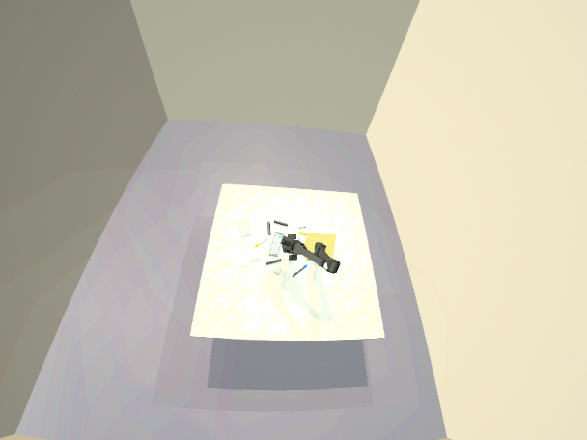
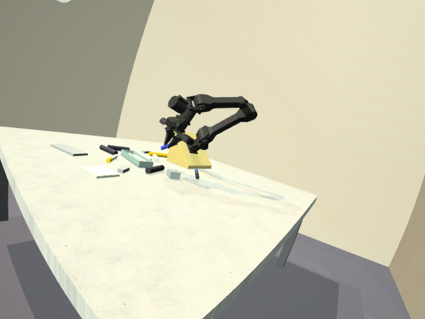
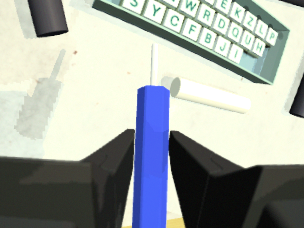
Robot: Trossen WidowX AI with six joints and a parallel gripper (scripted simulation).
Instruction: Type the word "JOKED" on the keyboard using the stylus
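My gripper tip is now 4 cm short of the grey stylus tip and 2 cm above it. The rest, counted from my gripper tip: yellow pen: 15 cm behind, 18 cm to the right, 8 cm below; then blue stylus: 1 cm ahead; then grey block: 11 cm behind, 26 cm to the right, 8 cm below.
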